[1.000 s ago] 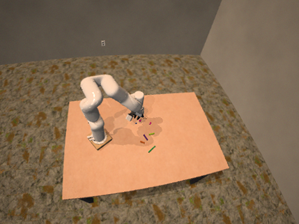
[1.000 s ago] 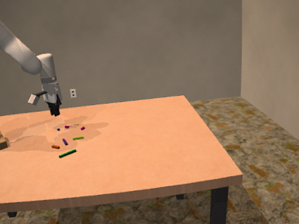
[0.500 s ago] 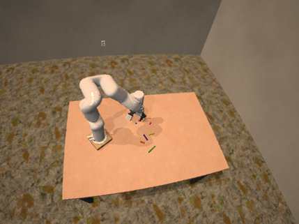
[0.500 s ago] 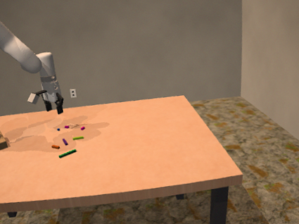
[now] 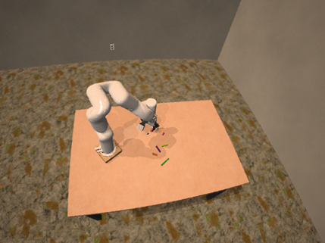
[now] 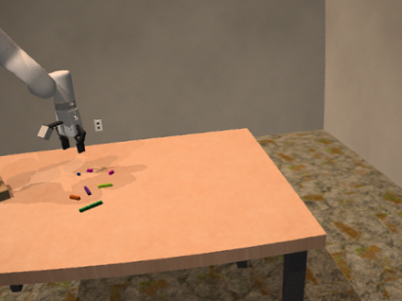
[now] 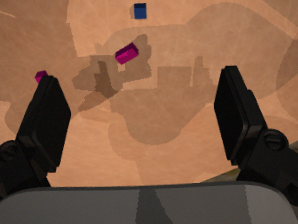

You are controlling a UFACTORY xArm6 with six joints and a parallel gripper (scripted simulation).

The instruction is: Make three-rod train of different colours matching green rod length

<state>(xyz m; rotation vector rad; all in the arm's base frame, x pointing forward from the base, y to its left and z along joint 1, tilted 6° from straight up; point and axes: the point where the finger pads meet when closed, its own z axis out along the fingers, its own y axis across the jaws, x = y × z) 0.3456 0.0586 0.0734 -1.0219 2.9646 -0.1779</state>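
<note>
Right now the blue rod is 11 cm below my hand. Also, from my hand: orange rod (2 cm behind, 20 cm to the right, 11 cm below); then lime rod (9 cm ahead, 15 cm to the right, 11 cm below); then purple rod (2 cm ahead, 16 cm to the right, 11 cm below).
</note>
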